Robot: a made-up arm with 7 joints.
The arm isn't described. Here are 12 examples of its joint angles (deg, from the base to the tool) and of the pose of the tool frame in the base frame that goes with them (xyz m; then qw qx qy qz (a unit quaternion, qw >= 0)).
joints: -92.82 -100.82 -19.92 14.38 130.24 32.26 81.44
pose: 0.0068 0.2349 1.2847 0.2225 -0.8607 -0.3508 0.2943
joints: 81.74 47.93 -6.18 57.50 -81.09 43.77 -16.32
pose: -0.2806 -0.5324 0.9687 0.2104 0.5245 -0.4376 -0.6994
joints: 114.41 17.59 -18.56 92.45 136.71 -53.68 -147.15
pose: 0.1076 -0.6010 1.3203 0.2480 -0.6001 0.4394 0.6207
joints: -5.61 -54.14 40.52 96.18 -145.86 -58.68 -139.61
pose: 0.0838 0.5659 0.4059 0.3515 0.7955 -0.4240 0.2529
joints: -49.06 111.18 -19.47 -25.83 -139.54 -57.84 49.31
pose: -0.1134 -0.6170 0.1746 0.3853 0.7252 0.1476 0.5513
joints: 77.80 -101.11 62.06 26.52 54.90 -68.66 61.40
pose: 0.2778 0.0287 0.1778 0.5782 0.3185 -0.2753 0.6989
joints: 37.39 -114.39 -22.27 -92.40 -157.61 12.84 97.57
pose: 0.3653 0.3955 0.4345 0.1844 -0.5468 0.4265 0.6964
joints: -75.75 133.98 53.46 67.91 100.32 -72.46 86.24
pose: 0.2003 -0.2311 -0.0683 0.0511 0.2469 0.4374 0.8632
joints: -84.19 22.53 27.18 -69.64 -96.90 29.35 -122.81
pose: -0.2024 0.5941 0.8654 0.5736 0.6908 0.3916 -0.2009
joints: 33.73 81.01 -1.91 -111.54 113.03 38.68 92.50
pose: -0.4433 -1.0168 0.6598 0.2303 -0.2950 -0.8615 -0.3431
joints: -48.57 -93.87 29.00 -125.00 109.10 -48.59 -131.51
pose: 0.0246 -0.1396 1.3929 0.5959 0.2357 0.7605 0.1049
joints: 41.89 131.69 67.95 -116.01 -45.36 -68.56 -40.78
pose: -0.2497 -0.5505 0.6723 0.4387 -0.2539 -0.5882 -0.6302
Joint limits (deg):
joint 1: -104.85..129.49
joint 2: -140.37..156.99
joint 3: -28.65..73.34
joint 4: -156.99..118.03
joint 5: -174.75..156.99
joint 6: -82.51..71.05
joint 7: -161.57..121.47
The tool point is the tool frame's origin. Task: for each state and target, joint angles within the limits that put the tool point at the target. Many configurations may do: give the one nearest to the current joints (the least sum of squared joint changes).
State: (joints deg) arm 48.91 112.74 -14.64 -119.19 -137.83 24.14 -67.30
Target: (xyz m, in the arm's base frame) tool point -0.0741 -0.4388 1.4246
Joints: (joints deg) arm 79.25 116.76 9.26 -94.06 -142.59 25.29 -63.53
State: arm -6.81 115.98 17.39 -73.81 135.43 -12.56 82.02
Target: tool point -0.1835 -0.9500 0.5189
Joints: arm -19.66 121.10 7.15 -74.14 145.55 -13.71 81.80
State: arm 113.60 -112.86 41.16 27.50 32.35 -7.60 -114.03
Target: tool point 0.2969 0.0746 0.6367
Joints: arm 75.23 -140.37 73.34 52.67 19.95 -13.57 -110.49
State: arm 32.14 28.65 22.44 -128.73 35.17 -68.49 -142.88
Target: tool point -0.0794 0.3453 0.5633
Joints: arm 3.88 -18.32 43.84 -156.61 19.18 -63.40 -140.30
